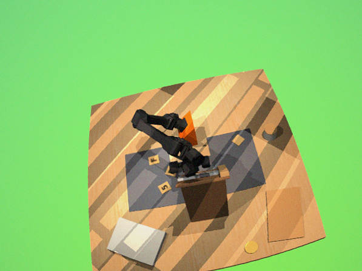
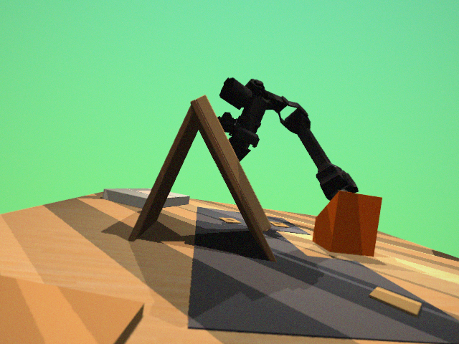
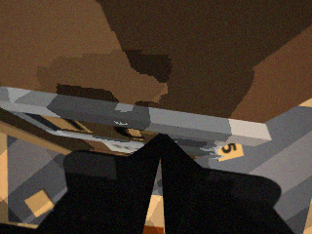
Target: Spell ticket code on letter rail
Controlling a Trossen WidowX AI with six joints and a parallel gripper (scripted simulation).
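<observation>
My gripper tip is now 4 cm past the white ticket, 6 cm to the right of it and 8 cm above it. From my gripper tip the other things lie so: dark mat (16 cm behind, 2 cm to the left, 17 cm below); flat tan slab (33 cm ahead, 40 cm to the left, 16 cm below).
</observation>
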